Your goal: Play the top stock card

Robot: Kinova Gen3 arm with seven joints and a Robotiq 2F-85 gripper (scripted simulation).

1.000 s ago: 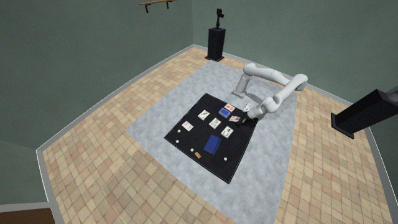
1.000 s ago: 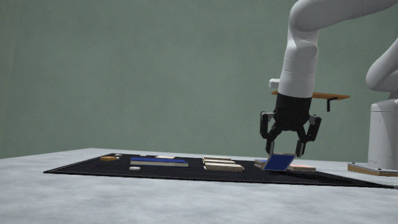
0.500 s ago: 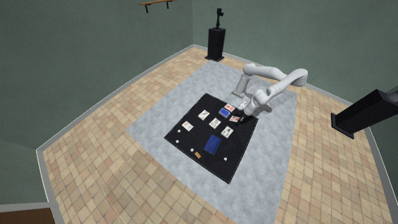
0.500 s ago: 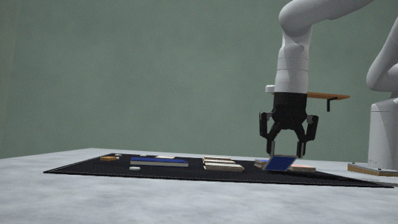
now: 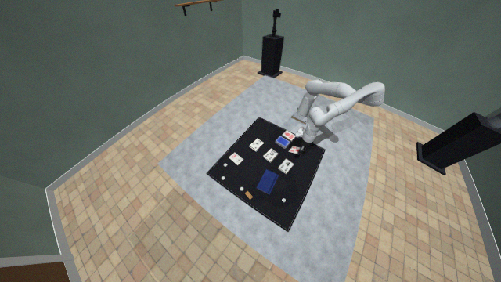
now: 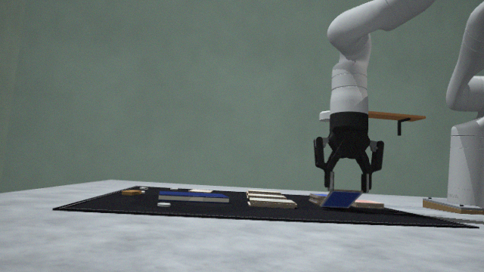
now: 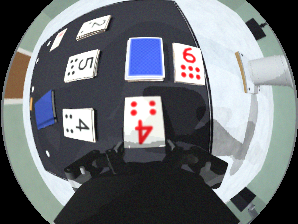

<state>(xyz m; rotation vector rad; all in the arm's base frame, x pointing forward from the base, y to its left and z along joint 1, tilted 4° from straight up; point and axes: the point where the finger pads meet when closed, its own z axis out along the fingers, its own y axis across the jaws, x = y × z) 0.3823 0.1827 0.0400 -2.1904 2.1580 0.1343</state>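
The blue-backed card is 4 cm to the right of my hand and 3 cm below it.
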